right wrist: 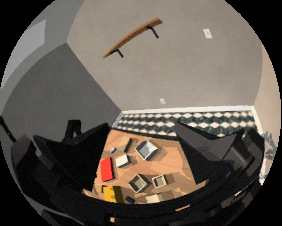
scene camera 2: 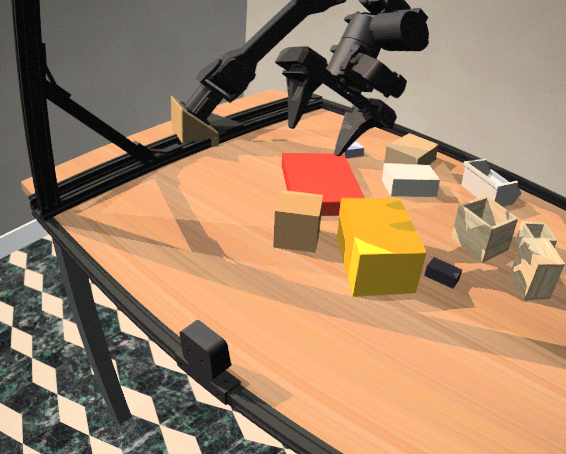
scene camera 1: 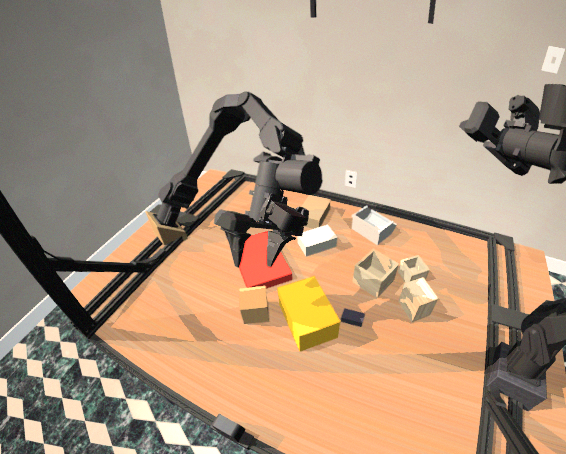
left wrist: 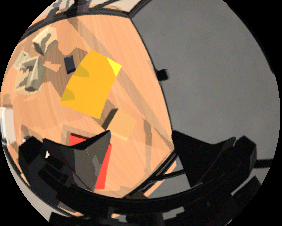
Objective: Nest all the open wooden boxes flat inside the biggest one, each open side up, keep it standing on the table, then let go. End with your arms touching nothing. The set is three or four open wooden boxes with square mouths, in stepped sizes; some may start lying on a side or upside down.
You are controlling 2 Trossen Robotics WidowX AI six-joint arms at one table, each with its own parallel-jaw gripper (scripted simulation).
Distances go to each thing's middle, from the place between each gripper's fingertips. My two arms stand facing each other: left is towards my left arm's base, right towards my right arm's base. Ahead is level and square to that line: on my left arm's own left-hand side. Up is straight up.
Right now the middle-sized wooden box (scene camera 1: 417,298) is 17 cm behind my right hand, 4 cm to the left of it and 34 cm below it. The rest, counted from my right hand: biggest wooden box (scene camera 2: 484,241): 13 cm behind, 15 cm to the left, 35 cm below; white tray (scene camera 2: 474,180): 5 cm ahead, 22 cm to the left, 34 cm below; dark block (scene camera 2: 437,270): 26 cm behind, 15 cm to the left, 36 cm below.
I see my left gripper 3 cm past the tan cube (scene camera 2: 296,220) and 15 cm above it. Also, from my left hand: red block (scene camera 2: 331,176) (10 cm ahead, 8 cm to the left, 16 cm below); dark block (5 cm ahead, 20 cm to the right, 17 cm below); yellow block (scene camera 2: 382,253) (11 cm to the right, 14 cm below).
